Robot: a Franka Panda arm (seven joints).
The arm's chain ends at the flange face. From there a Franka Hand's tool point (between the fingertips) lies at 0.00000 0.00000 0.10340 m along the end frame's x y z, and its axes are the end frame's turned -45 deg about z.
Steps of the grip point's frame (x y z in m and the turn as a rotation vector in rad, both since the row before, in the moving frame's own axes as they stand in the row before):
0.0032 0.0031 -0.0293 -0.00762 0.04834 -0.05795
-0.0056 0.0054 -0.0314 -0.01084 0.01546 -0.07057
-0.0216 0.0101 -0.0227 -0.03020 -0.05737 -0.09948
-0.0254 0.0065 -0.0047 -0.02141 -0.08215 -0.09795
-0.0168 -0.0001 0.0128 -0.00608 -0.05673 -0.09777
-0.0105 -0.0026 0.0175 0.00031 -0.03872 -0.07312
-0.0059 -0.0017 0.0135 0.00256 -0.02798 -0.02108
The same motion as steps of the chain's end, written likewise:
0.0005 0.0030 -0.0292 0.02879 0.03957 -0.05795
-0.0021 0.0082 -0.0314 0.00327 0.01860 -0.07057
-0.0065 0.0159 -0.0225 -0.06192 -0.01921 -0.09948
-0.0093 0.0148 -0.0043 -0.07323 -0.04295 -0.09795
-0.0085 0.0070 0.0130 -0.04441 -0.03581 -0.09777
-0.0065 0.0027 0.0176 -0.02716 -0.02760 -0.07312
-0.0032 0.0011 0.0135 -0.01797 -0.02160 -0.02108

